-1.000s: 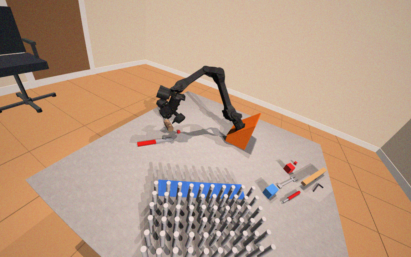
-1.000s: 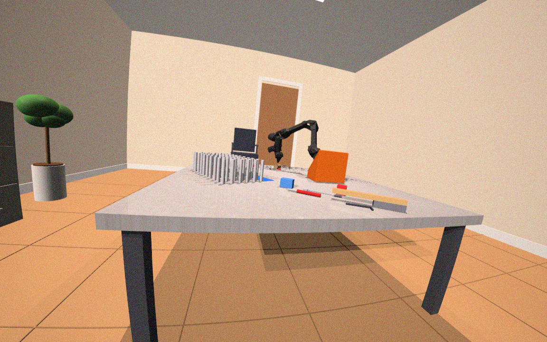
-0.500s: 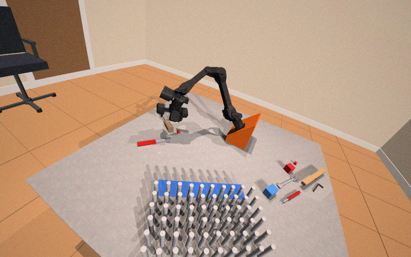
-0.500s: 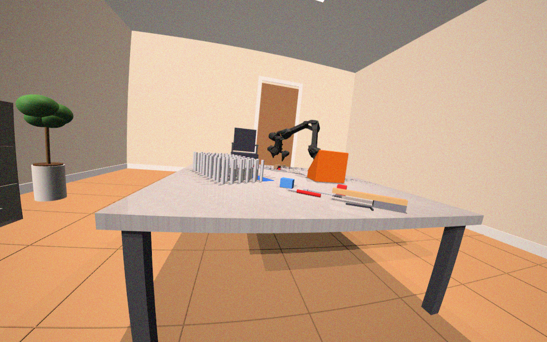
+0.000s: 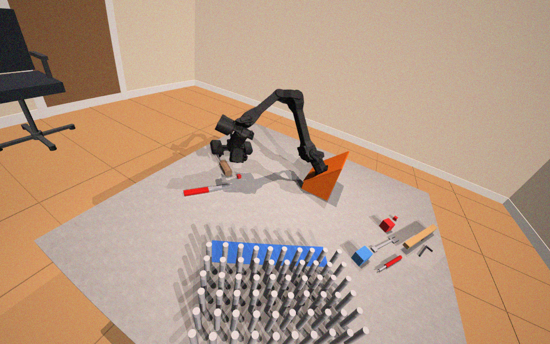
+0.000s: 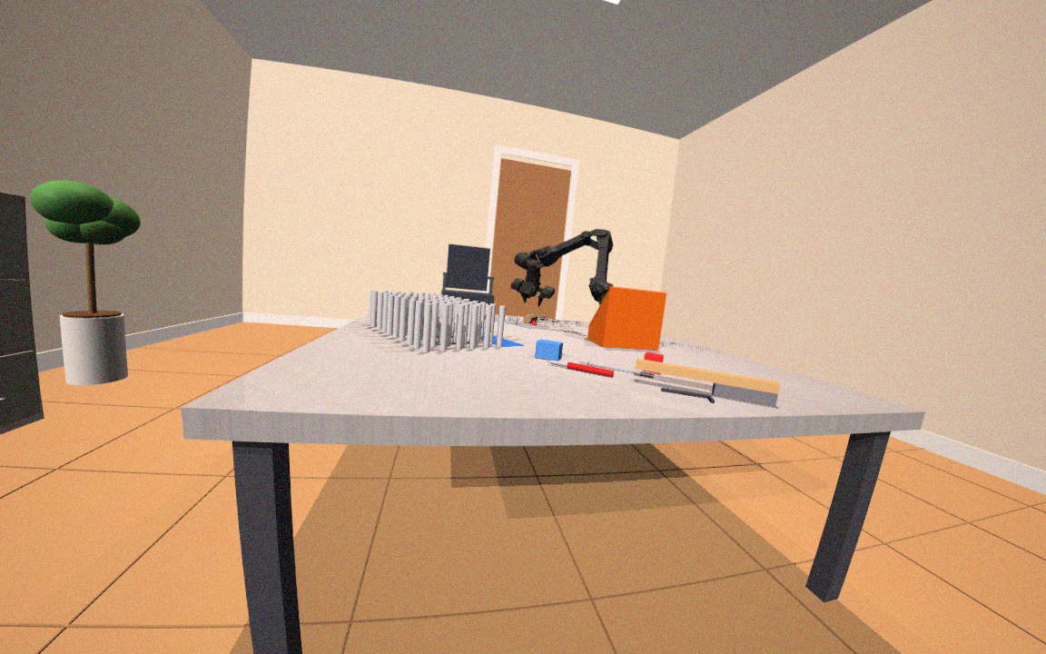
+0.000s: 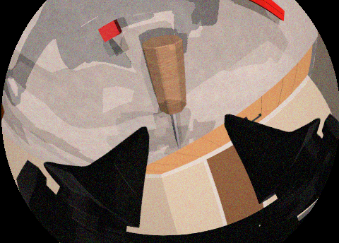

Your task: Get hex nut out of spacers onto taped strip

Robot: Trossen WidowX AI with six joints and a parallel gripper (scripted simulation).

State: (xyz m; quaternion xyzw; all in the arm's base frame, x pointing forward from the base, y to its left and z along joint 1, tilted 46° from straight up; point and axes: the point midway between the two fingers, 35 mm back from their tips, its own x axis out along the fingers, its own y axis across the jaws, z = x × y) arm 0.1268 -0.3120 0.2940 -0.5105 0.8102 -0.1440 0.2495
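Now: the hook tool 8 cm to the right of my gripper tip, 7 cm below it and 7 cm behind it. Round my gripper tip: blue cube 68 cm to the left, 21 cm ahead, 6 cm below; small wrench 79 cm to the left, 9 cm ahead, 8 cm below; blue taped strip 36 cm to the left, 33 cm ahead, 8 cm below.
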